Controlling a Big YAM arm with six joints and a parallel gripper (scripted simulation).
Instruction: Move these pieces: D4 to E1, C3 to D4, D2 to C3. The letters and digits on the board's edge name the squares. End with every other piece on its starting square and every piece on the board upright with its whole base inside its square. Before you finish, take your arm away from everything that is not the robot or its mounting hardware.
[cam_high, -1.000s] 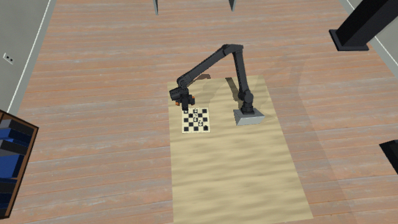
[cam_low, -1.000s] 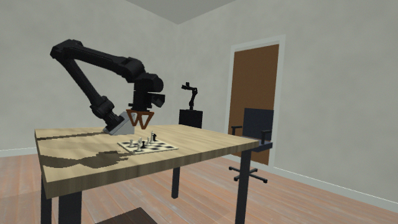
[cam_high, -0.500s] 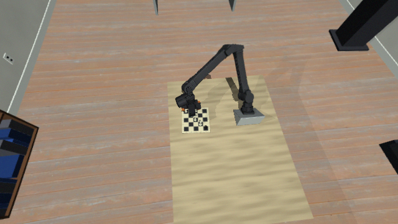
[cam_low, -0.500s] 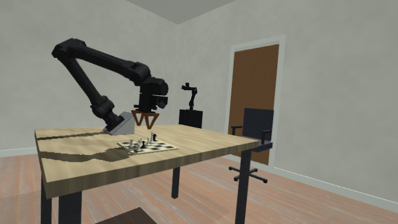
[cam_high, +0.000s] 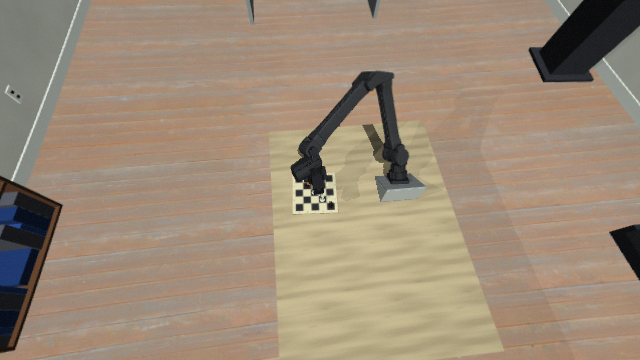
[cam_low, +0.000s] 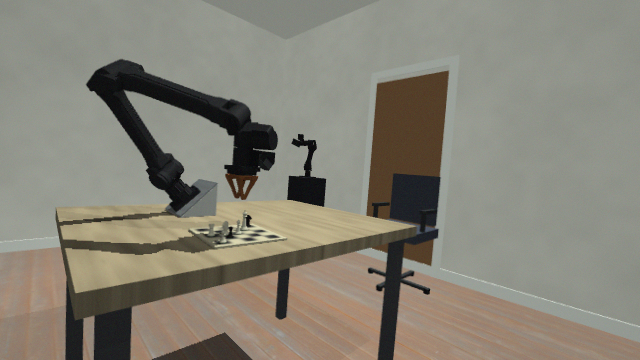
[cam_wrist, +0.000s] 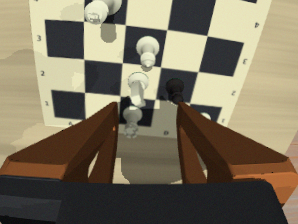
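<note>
The small chessboard is 120 mm below my hand. From my hand the other things lie so: black pawn: 100 mm below, 40 mm to the right, 40 mm ahead.
</note>
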